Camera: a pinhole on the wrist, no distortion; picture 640 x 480 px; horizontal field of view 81.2 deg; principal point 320.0 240.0 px. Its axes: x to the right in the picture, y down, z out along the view. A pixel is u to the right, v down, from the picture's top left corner.
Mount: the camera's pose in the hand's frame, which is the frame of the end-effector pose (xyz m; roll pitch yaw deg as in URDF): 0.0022 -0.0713 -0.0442 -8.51 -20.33 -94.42
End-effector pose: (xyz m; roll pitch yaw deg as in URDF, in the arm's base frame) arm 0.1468 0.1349 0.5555 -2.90 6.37 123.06
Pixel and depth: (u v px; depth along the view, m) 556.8 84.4 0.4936
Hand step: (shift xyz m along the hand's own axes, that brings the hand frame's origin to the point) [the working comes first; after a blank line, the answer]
In the camera's frame: 0.3131 -0.2057 0.4936

-0.1366 -0.1743 0.5509
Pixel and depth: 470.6 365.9 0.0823
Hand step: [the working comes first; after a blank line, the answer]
In the camera's frame: 0.0332 0.0278 0.0823

0.0414 -0.0786 0.0398
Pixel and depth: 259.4 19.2 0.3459
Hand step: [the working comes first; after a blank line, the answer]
In the camera's frame: -0.0561 -0.2046 0.3459

-0.1344 0.1218 0.2855
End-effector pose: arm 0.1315 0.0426 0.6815 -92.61 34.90 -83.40
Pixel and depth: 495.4 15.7 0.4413
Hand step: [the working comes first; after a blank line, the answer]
In the camera's frame: 0.2073 -0.2651 0.4413

-0.1964 -0.0852 0.4739
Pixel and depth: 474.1 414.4 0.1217
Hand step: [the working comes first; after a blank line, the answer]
In the camera's frame: 0.0502 0.0568 0.1217

0.0756 -0.0852 0.0782
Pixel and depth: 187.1 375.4 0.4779
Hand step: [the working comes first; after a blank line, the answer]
In the camera's frame: -0.1701 0.1733 0.4779

0.2679 0.2239 0.3158
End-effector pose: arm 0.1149 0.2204 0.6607 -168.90 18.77 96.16
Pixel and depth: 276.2 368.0 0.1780
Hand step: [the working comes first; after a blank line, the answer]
In the camera's frame: -0.0209 0.0610 0.1780

0.0946 -0.0006 0.1052
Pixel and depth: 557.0 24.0 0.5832
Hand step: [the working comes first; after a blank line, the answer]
In the camera's frame: 0.3702 -0.3374 0.5832

-0.2544 -0.1813 0.6721
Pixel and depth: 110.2 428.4 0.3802
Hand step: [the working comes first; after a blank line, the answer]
In the camera's frame: -0.2136 0.1919 0.3802

0.2722 0.2299 0.2075
